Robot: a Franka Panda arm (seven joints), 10 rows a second.
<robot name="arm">
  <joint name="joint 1" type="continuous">
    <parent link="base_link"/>
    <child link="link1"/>
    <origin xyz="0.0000 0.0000 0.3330"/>
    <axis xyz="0 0 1"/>
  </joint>
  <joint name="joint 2" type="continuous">
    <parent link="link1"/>
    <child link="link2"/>
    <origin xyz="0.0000 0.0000 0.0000" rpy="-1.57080 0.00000 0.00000"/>
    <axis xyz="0 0 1"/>
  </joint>
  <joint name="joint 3" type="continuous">
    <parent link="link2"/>
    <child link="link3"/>
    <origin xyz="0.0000 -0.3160 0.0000" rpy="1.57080 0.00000 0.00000"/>
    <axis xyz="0 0 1"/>
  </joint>
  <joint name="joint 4" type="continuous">
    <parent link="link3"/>
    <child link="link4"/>
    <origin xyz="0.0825 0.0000 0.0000" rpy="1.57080 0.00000 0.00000"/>
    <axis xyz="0 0 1"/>
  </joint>
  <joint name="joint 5" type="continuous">
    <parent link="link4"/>
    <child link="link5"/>
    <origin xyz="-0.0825 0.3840 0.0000" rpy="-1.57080 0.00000 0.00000"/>
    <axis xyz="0 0 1"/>
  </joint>
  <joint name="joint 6" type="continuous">
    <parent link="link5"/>
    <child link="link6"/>
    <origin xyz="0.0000 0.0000 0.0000" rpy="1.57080 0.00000 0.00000"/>
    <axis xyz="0 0 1"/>
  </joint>
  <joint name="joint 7" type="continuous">
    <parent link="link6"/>
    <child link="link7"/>
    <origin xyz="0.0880 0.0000 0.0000" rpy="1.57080 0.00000 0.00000"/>
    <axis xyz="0 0 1"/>
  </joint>
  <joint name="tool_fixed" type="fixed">
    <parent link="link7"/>
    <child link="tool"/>
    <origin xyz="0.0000 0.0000 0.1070"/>
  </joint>
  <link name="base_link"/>
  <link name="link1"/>
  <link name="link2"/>
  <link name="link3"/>
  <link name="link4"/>
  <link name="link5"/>
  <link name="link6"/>
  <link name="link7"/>
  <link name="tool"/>
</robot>
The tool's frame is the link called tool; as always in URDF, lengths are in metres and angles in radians. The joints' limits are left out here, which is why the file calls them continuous.
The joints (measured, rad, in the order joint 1, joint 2, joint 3, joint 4, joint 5, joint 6, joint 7), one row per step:
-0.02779, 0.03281, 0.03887, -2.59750, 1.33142, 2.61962, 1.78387
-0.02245, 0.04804, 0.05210, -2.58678, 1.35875, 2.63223, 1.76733
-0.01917, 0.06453, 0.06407, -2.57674, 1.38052, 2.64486, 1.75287
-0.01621, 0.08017, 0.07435, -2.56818, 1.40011, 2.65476, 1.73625
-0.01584, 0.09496, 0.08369, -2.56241, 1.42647, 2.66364, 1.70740
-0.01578, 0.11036, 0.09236, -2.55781, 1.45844, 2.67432, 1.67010
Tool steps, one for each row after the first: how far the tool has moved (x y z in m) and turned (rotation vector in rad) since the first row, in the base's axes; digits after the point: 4 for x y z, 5 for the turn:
0.0028, 0.0062, -0.0028, -0.00148, -0.00630, 0.00212
0.0052, 0.0112, -0.0064, -0.00496, -0.00936, 0.00402
0.0068, 0.0157, -0.0103, -0.00796, -0.01199, 0.00884
0.0071, 0.0188, -0.0148, -0.01113, -0.01788, 0.01453
0.0065, 0.0212, -0.0201, -0.01639, -0.02579, 0.02023

